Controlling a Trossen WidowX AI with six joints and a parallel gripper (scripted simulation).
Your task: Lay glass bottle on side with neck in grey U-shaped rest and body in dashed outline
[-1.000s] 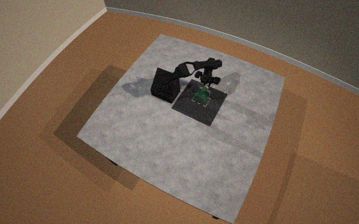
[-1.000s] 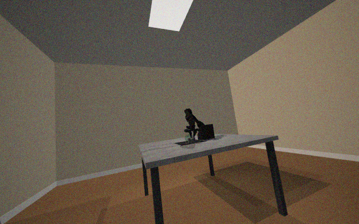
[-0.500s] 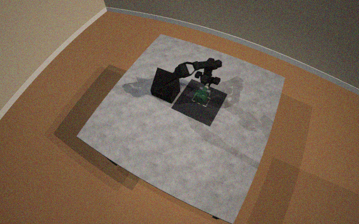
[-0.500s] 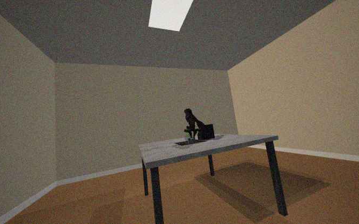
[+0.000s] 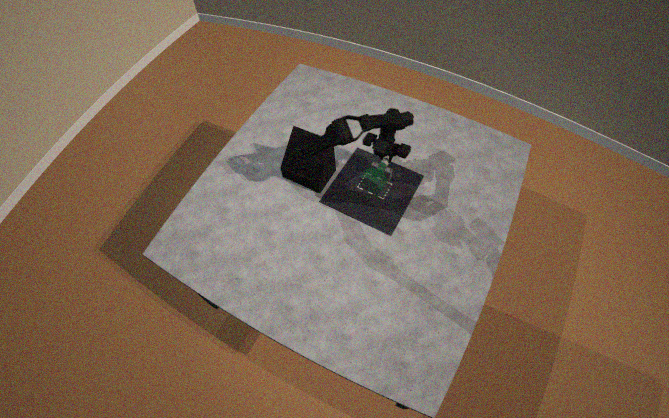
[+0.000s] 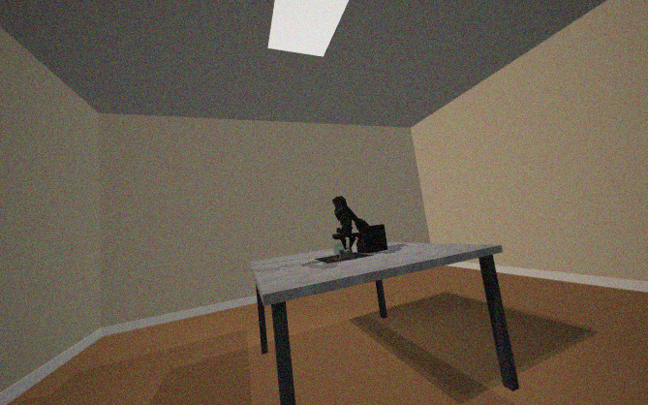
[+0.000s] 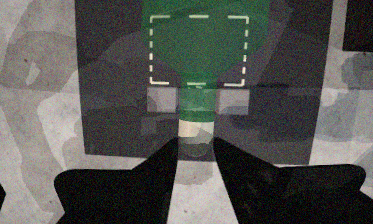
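Now: gripper tip 5 cm to the left of the green glass bottle and 1 cm above it. Also, from my gripper tip: dark mat: 1 cm ahead, 11 cm to the right, 6 cm below.
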